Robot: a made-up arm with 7 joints. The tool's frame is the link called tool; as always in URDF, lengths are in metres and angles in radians. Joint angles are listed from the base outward.
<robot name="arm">
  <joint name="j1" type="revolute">
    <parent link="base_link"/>
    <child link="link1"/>
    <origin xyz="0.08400 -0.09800 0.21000" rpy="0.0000 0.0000 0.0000"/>
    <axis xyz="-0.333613 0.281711 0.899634"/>
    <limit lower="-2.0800" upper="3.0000"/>
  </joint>
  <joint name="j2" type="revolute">
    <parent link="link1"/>
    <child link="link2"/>
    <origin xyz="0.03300 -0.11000 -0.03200" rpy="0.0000 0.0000 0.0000"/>
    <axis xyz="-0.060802 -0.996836 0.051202"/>
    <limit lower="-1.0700" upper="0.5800"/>
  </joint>
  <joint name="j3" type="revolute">
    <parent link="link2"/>
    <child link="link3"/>
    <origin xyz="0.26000 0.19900 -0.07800" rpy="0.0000 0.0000 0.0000"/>
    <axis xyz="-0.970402 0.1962 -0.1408"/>
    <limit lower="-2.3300" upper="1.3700"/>
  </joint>
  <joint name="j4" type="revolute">
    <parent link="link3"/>
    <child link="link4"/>
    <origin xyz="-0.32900 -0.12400 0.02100" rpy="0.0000 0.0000 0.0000"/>
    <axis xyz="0 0 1"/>
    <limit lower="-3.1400" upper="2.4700"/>
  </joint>
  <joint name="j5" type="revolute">
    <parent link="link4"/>
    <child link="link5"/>
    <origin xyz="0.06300 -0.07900 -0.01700" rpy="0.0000 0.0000 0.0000"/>
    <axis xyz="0 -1 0"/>
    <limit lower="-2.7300" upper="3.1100"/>
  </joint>
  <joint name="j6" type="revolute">
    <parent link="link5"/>
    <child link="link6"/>
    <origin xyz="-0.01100 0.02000 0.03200" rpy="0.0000 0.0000 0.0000"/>
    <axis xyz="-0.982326 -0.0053 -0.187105"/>
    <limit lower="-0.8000" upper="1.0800"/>
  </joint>
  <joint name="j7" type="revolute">
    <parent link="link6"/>
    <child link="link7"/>
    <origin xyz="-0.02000 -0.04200 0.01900" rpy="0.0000 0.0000 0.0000"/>
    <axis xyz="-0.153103 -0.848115 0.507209"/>
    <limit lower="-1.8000" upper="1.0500"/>
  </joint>
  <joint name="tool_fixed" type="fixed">
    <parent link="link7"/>
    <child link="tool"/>
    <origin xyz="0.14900 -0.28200 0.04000" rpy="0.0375 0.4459 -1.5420"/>
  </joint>
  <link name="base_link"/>
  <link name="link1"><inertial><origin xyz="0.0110 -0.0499 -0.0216"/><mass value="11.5"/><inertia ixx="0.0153" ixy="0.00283" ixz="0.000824" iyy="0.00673" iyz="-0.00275" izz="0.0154"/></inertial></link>
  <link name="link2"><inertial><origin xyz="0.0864 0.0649 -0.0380"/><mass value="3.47"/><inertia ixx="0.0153" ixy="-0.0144" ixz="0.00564" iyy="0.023" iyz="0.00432" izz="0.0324"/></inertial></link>
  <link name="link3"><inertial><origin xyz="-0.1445 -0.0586 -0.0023"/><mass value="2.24"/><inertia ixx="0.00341" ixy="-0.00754" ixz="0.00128" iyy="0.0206" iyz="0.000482" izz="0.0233"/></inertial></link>
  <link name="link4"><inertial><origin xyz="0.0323 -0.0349 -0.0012"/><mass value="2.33"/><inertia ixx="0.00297" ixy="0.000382" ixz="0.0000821" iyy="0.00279" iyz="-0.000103" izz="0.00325"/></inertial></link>
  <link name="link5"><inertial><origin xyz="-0.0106 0.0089 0.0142"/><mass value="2.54"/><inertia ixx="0.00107" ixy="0" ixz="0" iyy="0.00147" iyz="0" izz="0.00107"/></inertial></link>
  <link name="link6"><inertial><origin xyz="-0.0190 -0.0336 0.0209"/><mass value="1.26"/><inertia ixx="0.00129" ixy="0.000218" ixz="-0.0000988" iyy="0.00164" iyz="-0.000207" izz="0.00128"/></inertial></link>
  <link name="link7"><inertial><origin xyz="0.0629 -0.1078 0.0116"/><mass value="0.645"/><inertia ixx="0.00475" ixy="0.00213" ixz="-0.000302" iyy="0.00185" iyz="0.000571" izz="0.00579"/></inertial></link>
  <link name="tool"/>
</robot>
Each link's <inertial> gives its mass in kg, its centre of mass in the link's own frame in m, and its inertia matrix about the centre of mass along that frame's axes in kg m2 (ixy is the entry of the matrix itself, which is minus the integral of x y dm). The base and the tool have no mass. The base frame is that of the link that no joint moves.
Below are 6 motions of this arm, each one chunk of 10 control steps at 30 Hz.
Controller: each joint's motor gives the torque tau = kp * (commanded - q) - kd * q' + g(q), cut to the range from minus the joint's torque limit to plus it. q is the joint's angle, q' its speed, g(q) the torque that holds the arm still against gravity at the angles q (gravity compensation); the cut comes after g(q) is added. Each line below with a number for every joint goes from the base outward.
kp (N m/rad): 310 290 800 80 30 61 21
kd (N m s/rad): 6.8 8.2 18 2.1 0.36 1.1 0.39
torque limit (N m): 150 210 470 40 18 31 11
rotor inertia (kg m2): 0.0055 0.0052 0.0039 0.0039 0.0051 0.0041 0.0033
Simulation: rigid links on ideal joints. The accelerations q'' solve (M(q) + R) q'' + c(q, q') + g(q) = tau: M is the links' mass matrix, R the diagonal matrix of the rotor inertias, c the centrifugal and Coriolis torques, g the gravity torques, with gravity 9.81 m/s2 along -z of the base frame. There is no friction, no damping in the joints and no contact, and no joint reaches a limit. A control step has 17 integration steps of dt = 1/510 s. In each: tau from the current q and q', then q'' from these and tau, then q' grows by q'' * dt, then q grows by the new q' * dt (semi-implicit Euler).
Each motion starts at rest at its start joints. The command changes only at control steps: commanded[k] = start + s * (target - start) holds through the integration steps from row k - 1 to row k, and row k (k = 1, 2, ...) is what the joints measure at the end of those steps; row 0 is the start. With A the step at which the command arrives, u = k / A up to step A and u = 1 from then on. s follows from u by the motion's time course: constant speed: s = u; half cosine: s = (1 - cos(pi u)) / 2; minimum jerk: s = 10 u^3 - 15 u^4 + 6 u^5; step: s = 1 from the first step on.
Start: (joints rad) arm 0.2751 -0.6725 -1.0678 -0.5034 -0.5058 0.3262 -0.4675
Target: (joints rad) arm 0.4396 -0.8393 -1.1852 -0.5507 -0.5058 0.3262 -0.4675
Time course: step
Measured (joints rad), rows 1 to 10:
1: 0.3651 -0.7036 -1.1666 -0.4623 -0.5070 0.3560 -0.4617
2: 0.4127 -0.7590 -1.1983 -0.4844 -0.6334 0.3263 -0.3830
3: 0.4326 -0.8109 -1.1958 -0.5177 -0.6068 0.3106 -0.4120
4: 0.4458 -0.8504 -1.1875 -0.5650 -0.4794 0.3170 -0.4755
5: 0.4577 -0.8834 -1.1804 -0.6051 -0.4168 0.3248 -0.5167
6: 0.4671 -0.9061 -1.1773 -0.6236 -0.4341 0.3239 -0.5239
7: 0.4713 -0.9107 -1.1770 -0.6207 -0.4628 0.3215 -0.5098
8: 0.4683 -0.8972 -1.1781 -0.6042 -0.4762 0.3236 -0.4935
9: 0.4588 -0.8731 -1.1804 -0.5813 -0.4884 0.3274 -0.4801
10: 0.4458 -0.8468 -1.1838 -0.5572 -0.5085 0.3284 -0.4670

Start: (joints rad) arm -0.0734 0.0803 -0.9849 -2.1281 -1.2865 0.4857 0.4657
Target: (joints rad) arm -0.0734 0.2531 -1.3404 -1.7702 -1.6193 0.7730 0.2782
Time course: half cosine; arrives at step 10
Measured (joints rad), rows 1 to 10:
1: -0.0717 0.0796 -0.9905 -2.1270 -1.2834 0.4904 0.4586
2: -0.0669 0.0784 -1.0092 -2.1197 -1.2823 0.5055 0.4374
3: -0.0601 0.0797 -1.0424 -2.0995 -1.3000 0.5319 0.4062
4: -0.0535 0.0878 -1.0880 -2.0627 -1.3458 0.5681 0.3729
5: -0.0493 0.1056 -1.1425 -2.0096 -1.4143 0.6116 0.3435
6: -0.0496 0.1338 -1.2007 -1.9451 -1.4925 0.6589 0.3218
7: -0.0561 0.1709 -1.2566 -1.8775 -1.5680 0.7050 0.3085
8: -0.0685 0.2132 -1.3042 -1.8145 -1.6333 0.7447 0.3031
9: -0.0843 0.2560 -1.3383 -1.7617 -1.6832 0.7742 0.3056
10: -0.0997 0.2940 -1.3549 -1.7228 -1.7107 0.7912 0.3162

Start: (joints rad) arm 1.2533 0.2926 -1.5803 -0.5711 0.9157 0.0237 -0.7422
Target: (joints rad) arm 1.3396 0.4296 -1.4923 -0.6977 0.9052 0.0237 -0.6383
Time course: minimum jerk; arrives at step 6
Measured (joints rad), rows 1 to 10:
1: 1.2557 0.2951 -1.5785 -0.5749 0.9186 0.0226 -0.7419
2: 1.2687 0.3091 -1.5683 -0.5948 0.9291 0.0192 -0.7368
3: 1.2948 0.3378 -1.5461 -0.6311 0.9309 0.0197 -0.7143
4: 1.3243 0.3733 -1.5171 -0.6707 0.9109 0.0273 -0.6721
5: 1.3432 0.4029 -1.4935 -0.6963 0.8840 0.0371 -0.6286
6: 1.3452 0.4199 -1.4846 -0.7013 0.8752 0.0398 -0.6084
7: 1.3392 0.4295 -1.4870 -0.6973 0.8925 0.0310 -0.6190
8: 1.3343 0.4370 -1.4925 -0.6918 0.9123 0.0204 -0.6395
9: 1.3326 0.4427 -1.4956 -0.6869 0.9157 0.0150 -0.6481
10: 1.3324 0.4455 -1.4951 -0.6842 0.9080 0.0153 -0.6437

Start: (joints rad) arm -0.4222 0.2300 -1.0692 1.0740 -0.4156 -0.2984 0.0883
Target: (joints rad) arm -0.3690 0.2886 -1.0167 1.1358 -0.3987 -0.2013 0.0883
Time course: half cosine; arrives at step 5
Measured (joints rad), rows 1 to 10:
1: -0.4182 0.2327 -1.0654 1.0748 -0.4123 -0.2917 0.0837
2: -0.4059 0.2416 -1.0541 1.0806 -0.4055 -0.2707 0.0758
3: -0.3890 0.2567 -1.0384 1.0962 -0.4002 -0.2399 0.0751
4: -0.3747 0.2742 -1.0242 1.1198 -0.3995 -0.2113 0.0850
5: -0.3688 0.2879 -1.0170 1.1421 -0.4038 -0.1964 0.1007
6: -0.3695 0.2946 -1.0158 1.1526 -0.4068 -0.1945 0.1082
7: -0.3709 0.2954 -1.0160 1.1491 -0.4035 -0.1972 0.1016
8: -0.3708 0.2928 -1.0165 1.1391 -0.3983 -0.2002 0.0908
9: -0.3698 0.2895 -1.0169 1.1315 -0.3957 -0.2024 0.0837
10: -0.3687 0.2871 -1.0170 1.1297 -0.3963 -0.2032 0.0820

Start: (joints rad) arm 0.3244 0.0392 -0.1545 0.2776 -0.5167 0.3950 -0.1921
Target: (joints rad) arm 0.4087 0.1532 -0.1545 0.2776 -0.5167 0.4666 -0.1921
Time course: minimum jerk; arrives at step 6
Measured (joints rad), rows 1 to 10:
1: 0.3263 0.0415 -0.1546 0.2765 -0.5163 0.3963 -0.1934
2: 0.3370 0.0544 -0.1551 0.2715 -0.5140 0.4040 -0.1992
3: 0.3587 0.0818 -0.1556 0.2653 -0.5093 0.4218 -0.2055
4: 0.3846 0.1161 -0.1554 0.2652 -0.5068 0.4460 -0.2039
5: 0.4044 0.1435 -0.1545 0.2747 -0.5123 0.4666 -0.1925
6: 0.4127 0.1555 -0.1535 0.2883 -0.5246 0.4758 -0.1783
7: 0.4135 0.1566 -0.1533 0.2954 -0.5344 0.4752 -0.1726
8: 0.4122 0.1548 -0.1539 0.2925 -0.5329 0.4704 -0.1783
9: 0.4102 0.1534 -0.1545 0.2838 -0.5219 0.4663 -0.1886
10: 0.4080 0.1528 -0.1548 0.2750 -0.5103 0.4646 -0.1969

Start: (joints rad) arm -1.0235 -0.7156 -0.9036 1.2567 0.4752 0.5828 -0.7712
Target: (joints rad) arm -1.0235 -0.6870 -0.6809 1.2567 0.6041 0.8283 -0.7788
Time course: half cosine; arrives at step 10
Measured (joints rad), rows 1 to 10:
1: -1.0240 -0.7150 -0.8995 1.2571 0.4818 0.5866 -0.7726
2: -1.0251 -0.7132 -0.8863 1.2576 0.4981 0.6011 -0.7764
3: -1.0257 -0.7102 -0.8639 1.2568 0.5169 0.6282 -0.7804
4: -1.0252 -0.7065 -0.8341 1.2553 0.5335 0.6644 -0.7821
5: -1.0238 -0.7024 -0.7998 1.2542 0.5476 0.7049 -0.7811
6: -1.0223 -0.6984 -0.7646 1.2543 0.5599 0.7449 -0.7784
7: -1.0215 -0.6947 -0.7323 1.2552 0.5710 0.7806 -0.7755
8: -1.0213 -0.6913 -0.7059 1.2563 0.5804 0.8087 -0.7733
9: -1.0215 -0.6888 -0.6882 1.2571 0.5867 0.8268 -0.7719
10: -1.0218 -0.6875 -0.6806 1.2575 0.5888 0.8331 -0.7712

